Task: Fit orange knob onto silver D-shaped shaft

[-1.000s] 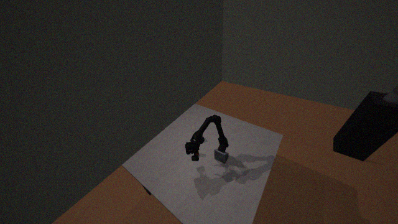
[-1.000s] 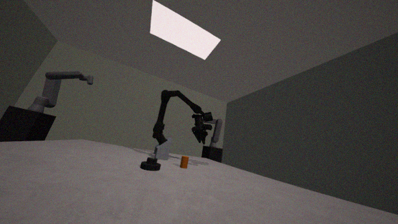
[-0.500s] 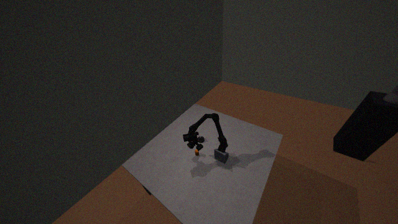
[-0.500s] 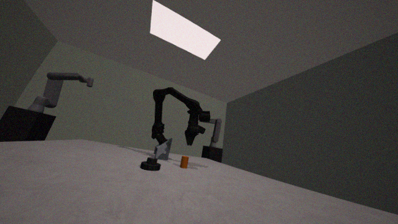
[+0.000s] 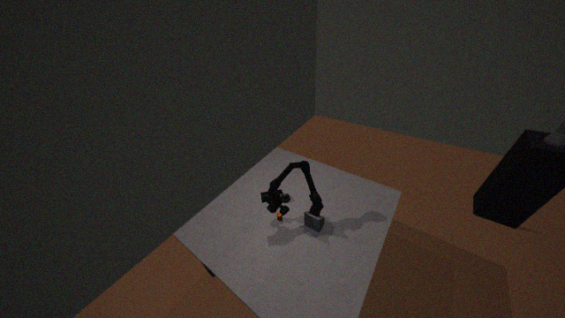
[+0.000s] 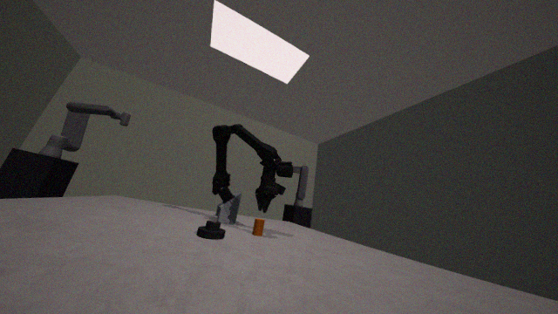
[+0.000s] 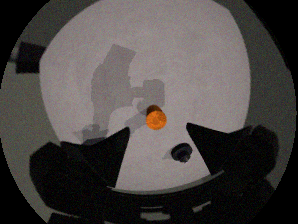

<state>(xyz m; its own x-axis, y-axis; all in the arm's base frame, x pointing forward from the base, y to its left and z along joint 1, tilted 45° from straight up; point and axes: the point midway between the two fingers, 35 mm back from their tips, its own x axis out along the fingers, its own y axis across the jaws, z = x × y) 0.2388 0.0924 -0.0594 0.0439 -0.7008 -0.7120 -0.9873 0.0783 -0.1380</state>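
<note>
My gripper tip is 50 mm above the orange knob. The rest, counted from my gripper tip: round pedestal (190 mm to the right, 80 mm ahead, 60 mm below).
</note>
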